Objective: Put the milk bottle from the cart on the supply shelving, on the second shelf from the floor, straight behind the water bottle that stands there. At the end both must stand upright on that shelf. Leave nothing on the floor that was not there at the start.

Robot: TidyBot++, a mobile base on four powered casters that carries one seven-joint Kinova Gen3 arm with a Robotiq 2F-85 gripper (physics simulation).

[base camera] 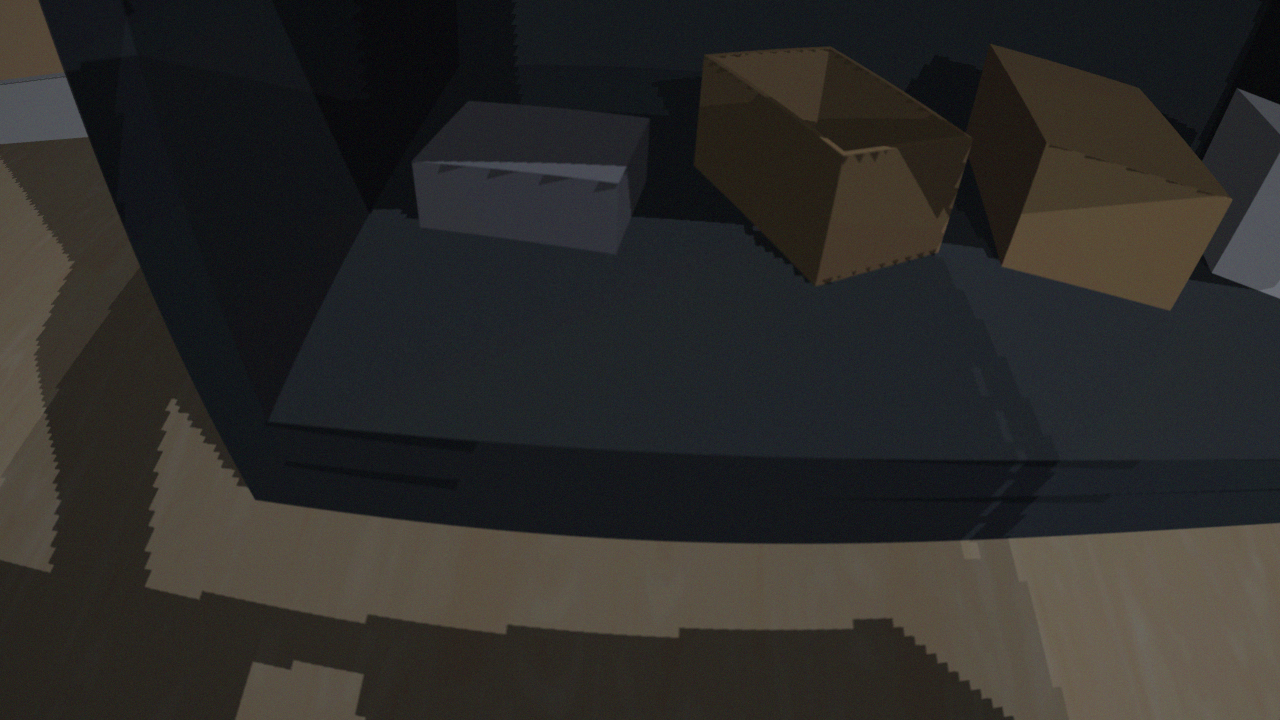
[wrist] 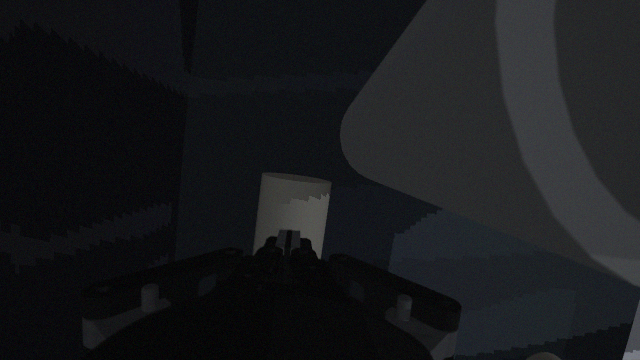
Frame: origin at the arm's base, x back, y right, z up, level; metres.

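Where they show: gripper, fingertip midpoint: (wrist: 289, 244).
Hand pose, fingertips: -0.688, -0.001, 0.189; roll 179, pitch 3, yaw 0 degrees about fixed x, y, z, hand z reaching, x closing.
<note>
Things, the pixels of their top centre, and the offset from my fingertips, as dx, dy, dz. "*": a spot on its surface instead.
- pale upright cylinder, middle of its top: (wrist: 278, 308) -0.004, -0.046, +0.000
- grey box, middle of its top: (base camera: 534, 136) +0.148, -0.056, -0.459
- open brown box, middle of its top: (base camera: 836, 91) +0.140, +0.133, -0.419
- closed brown box, middle of its top: (base camera: 1101, 110) +0.117, +0.360, -0.409
- pale box, surface spot: (base camera: 1253, 214) * +0.178, +0.507, -0.445
- large grey rounded shape, surface spot: (wrist: 430, 125) * +0.035, +0.068, +0.114
My gripper (wrist: 289, 244) is shut with its fingertips together and nothing between them, low in the middle of the wrist view. A pale upright cylinder (wrist: 295, 210), which looks like the milk bottle, stands just beyond the fingertips; they cover its lower part, and I cannot tell whether they touch it. The water bottle cannot be made out for certain. The supply shelving (base camera: 805, 497) shows in the base camera view with its lowest board; its second shelf is not in that view. The gripper does not show there.
On the lowest board stand a grey box (base camera: 519, 201), an open brown box (base camera: 886, 205), a closed brown box (base camera: 1109, 232) and a pale box (base camera: 1253, 214) at the right edge. In the wrist view a large grey rounded shape (wrist: 430, 125) looms close at the upper right.
</note>
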